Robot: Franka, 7 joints.
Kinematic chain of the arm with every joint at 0, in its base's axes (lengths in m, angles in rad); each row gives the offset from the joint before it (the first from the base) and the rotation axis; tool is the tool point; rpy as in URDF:
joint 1: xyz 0 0 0.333 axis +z
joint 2: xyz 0 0 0 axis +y
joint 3: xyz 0 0 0.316 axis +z
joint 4: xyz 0.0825 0 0 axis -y
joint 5: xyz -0.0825 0 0.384 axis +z
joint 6: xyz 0 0 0 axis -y
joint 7: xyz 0.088 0 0 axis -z
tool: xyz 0 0 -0.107 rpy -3.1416 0 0
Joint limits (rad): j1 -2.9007..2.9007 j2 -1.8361..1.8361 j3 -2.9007..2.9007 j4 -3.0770..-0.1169 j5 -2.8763..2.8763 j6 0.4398..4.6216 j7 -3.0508..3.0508
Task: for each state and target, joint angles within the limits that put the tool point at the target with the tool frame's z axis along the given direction. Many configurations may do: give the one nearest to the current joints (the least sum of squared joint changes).
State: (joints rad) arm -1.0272 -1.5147 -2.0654 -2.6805 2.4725 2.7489 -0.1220
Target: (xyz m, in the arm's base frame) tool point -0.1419 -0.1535 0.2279 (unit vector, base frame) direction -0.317 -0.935 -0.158
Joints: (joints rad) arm -1.6819 -1.4124 -1.8939 -3.0590 2.6565 3.0051 -0.1220
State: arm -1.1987 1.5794 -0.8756 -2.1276 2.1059 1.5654 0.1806
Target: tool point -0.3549 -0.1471 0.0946 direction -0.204 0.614 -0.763
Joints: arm -0.8698 1.8361 -1.0836 -2.5137 1.5087 2.0134 0.1806
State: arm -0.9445 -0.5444 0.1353 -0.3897 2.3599 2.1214 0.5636
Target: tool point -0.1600 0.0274 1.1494 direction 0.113 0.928 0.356
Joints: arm -0.4815 -0.4914 -0.4852 -0.6332 2.3402 1.6437 0.5636
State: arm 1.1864 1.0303 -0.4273 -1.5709 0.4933 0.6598 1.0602
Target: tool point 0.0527 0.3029 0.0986 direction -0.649 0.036 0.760
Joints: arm 1.3233 0.9449 -0.2473 -2.2674 1.0398 0.5491 1.0602
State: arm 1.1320 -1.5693 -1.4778 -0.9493 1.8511 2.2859 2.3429
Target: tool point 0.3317 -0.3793 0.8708 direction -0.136 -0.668 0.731
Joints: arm 1.5337 -1.4384 -0.6751 -1.6046 2.5845 1.9835 2.3429
